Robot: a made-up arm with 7 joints. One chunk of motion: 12 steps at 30 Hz.
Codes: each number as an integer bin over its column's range. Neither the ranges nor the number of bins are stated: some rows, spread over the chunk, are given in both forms.
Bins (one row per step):
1: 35 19 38 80 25 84
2: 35 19 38 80 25 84
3: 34 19 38 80 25 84
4: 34 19 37 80 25 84
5: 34 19 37 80 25 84
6: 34 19 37 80 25 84
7: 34 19 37 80 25 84
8: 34 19 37 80 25 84
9: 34 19 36 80 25 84
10: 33 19 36 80 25 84
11: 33 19 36 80 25 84
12: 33 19 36 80 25 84
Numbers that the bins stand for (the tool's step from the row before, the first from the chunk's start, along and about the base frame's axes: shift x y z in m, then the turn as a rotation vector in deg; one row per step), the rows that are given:
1: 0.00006 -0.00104 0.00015 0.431 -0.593 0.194
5: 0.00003 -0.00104 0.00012 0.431 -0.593 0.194
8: 0.00003 -0.00104 0.00012 0.431 -0.593 0.194
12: 0.00000 -0.00104 0.00009 0.431 -0.593 0.194
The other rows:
2: 0.00006 -0.00104 0.00015 0.431 -0.593 0.194
3: 0.00003 -0.00104 0.00015 0.431 -0.593 0.194
4: 0.00003 -0.00104 0.00012 0.431 -0.593 0.194
6: 0.00003 -0.00104 0.00012 0.431 -0.593 0.194
7: 0.00003 -0.00104 0.00012 0.431 -0.593 0.194
9: 0.00003 -0.00104 0.00009 0.431 -0.593 0.194
10: 0.00000 -0.00104 0.00009 0.431 -0.593 0.194
11: 0.00000 -0.00104 0.00009 0.431 -0.593 0.194

